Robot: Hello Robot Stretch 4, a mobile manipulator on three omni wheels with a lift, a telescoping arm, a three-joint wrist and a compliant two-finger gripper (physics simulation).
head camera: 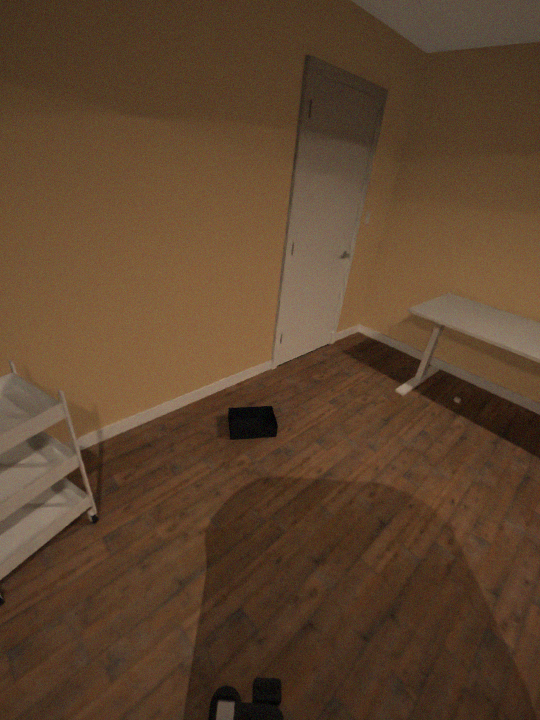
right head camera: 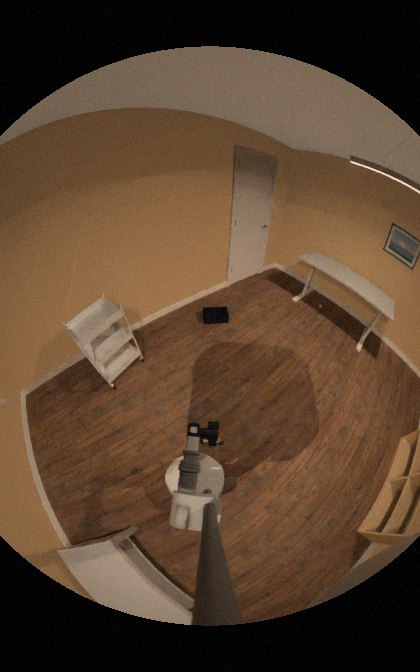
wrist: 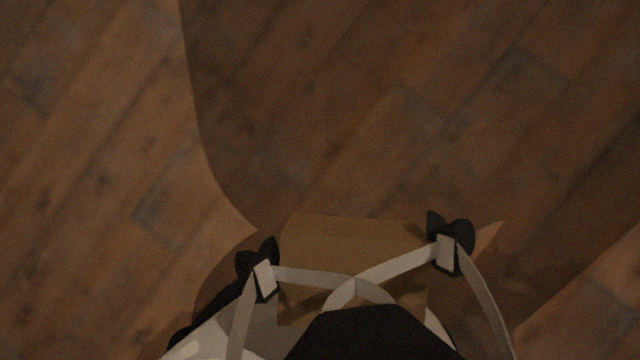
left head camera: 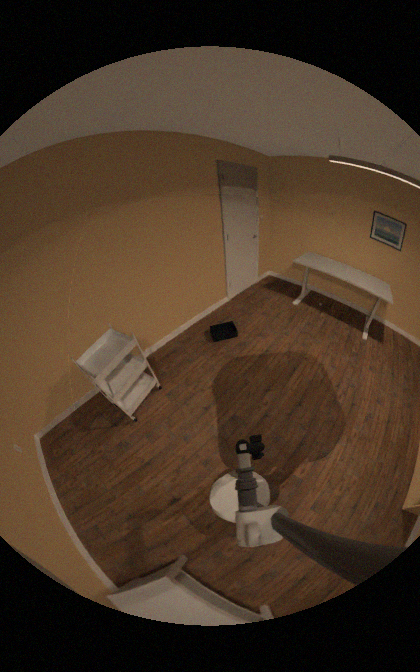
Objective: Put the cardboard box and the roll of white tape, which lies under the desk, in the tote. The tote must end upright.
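Frame: origin at the robot's base, x ahead, y left, z up, level; millimetres.
Where they show: gripper, fingertip midpoint: [wrist: 351, 244] [left head camera: 251, 456].
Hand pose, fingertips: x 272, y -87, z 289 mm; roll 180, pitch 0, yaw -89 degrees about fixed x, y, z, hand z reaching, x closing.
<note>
Each offset is from my fingertips to the top centre of the thing. Level surfaces: height alone.
My gripper [wrist: 351, 244] is shut on the cardboard box @[39 mm up, 14 mm back, 2 mm left] [wrist: 345, 245], a brown box held between the two fingertips above the floor in the wrist view. In the right head camera view the gripper is small and dark near the base, and the box cannot be made out clearly. The black tote @[216 mm down, 1521 mm ahead, 78 mm left] [head camera: 252, 422] [left head camera: 223, 331] [right head camera: 215, 315] stands upright on the floor near the wall, well ahead of the gripper. The roll of white tape [head camera: 456, 399] [left head camera: 320, 304] [right head camera: 320, 305] is a tiny pale spot on the floor under the white desk @[404 mm up] [head camera: 482, 323] [left head camera: 345, 275] [right head camera: 350, 281].
A white three-tier cart [head camera: 36, 427] [left head camera: 117, 366] [right head camera: 107, 356] stands by the wall, left of the tote. A white table [left head camera: 165, 602] [right head camera: 110, 575] is at the lower left. A wooden shelf unit [right head camera: 385, 536] stands at the right. A closed door [head camera: 319, 232] is behind the tote.
</note>
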